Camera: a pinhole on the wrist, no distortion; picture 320 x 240 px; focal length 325.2 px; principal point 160.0 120.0 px. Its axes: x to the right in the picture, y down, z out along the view. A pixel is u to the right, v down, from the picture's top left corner.
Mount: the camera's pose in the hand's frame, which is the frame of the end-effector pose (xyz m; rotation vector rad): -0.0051 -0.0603 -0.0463 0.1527 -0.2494 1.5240
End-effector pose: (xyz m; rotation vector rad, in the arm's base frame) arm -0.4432 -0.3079 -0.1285 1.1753 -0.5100 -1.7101
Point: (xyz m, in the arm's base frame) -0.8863 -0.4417 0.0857
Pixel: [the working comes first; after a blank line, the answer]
In the camera's frame: 0.2133 -0.0804 0.5128

295 69
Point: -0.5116 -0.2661 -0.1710
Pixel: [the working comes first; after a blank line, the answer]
In the camera's frame: -0.0020 0.0009 0.0836

152 124
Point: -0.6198 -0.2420 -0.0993
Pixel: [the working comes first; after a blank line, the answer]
In the camera's frame: 0.0206 0.0410 0.2074

192 184
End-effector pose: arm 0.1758 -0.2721 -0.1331 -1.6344 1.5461 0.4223
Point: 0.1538 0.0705 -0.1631
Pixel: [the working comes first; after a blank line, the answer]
In the camera's frame: 0.1945 0.1909 0.2839

outside the picture
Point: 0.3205 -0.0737 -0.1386
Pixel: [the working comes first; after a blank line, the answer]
In the camera's frame: 0.0061 0.0788 0.2509

168 222
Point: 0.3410 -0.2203 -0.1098
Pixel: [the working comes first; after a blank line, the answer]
In the camera's frame: -0.0642 0.0041 0.1403

11 129
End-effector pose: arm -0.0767 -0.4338 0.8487 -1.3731 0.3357 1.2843
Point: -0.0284 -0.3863 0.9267
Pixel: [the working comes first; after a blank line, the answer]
In the camera's frame: -0.0109 0.0125 0.0906

121 165
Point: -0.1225 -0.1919 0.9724
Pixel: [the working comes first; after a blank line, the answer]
In the camera's frame: 0.0411 -0.0201 0.3026

204 98
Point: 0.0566 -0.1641 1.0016
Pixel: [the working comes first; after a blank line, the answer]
In the camera's frame: -0.1328 -0.0774 0.2888

10 33
